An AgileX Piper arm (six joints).
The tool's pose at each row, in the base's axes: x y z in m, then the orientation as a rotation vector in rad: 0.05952, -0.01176, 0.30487, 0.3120, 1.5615, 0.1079; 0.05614, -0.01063, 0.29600, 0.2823, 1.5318, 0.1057; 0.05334, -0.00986, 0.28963, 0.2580, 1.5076, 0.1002; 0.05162, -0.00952, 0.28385, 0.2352, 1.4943, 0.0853; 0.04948, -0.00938, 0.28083, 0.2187, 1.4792, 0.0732; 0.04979, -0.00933, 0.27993, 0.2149, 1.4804, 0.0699; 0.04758, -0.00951, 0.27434, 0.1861, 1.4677, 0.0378; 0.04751, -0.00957, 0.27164, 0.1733, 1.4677, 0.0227
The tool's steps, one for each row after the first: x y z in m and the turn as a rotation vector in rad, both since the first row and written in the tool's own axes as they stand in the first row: 0.00881, -0.00169, -0.00331, -0.0211, -0.0303, -0.0173; 0.01511, -0.00299, -0.00606, -0.0362, -0.0554, -0.0338; 0.02075, -0.00441, -0.00769, -0.0430, -0.0711, -0.0566; 0.02367, -0.00534, -0.00977, -0.0478, -0.0879, -0.0735; 0.02456, -0.00549, -0.00945, -0.0481, -0.0872, -0.0781; 0.02987, -0.00742, -0.01150, -0.0478, -0.1044, -0.1160; 0.03246, -0.00820, -0.01151, -0.0464, -0.1065, -0.1339
